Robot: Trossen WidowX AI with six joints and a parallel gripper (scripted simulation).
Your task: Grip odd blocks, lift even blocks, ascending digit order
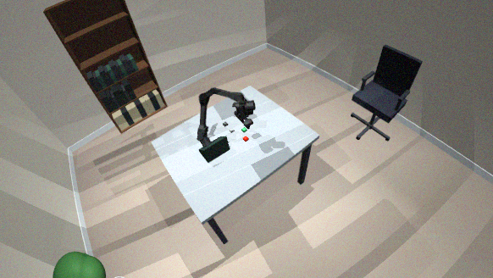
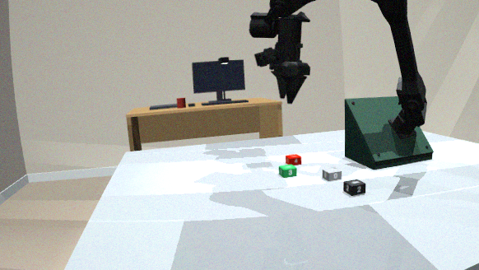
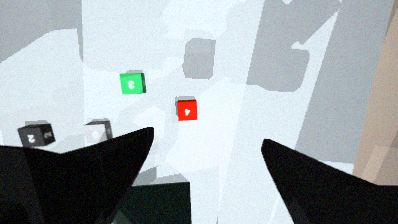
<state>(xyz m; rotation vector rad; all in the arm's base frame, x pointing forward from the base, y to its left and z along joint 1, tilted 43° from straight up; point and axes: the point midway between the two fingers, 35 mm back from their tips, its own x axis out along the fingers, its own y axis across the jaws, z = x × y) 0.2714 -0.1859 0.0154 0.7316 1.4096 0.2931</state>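
Right now my gripper tip is 17 cm to the right of the grey block marked 0, 15 cm above it and 3 cm past it. Also, from my gripper tip: black block marked 2 (26 cm to the left, 15 cm below, 2 cm behind); then red block marked 4 (15 cm below, 1 cm to the left, 1 cm behind); then green block marked 3 (15 cm below, 10 cm to the left, 5 cm ahead).
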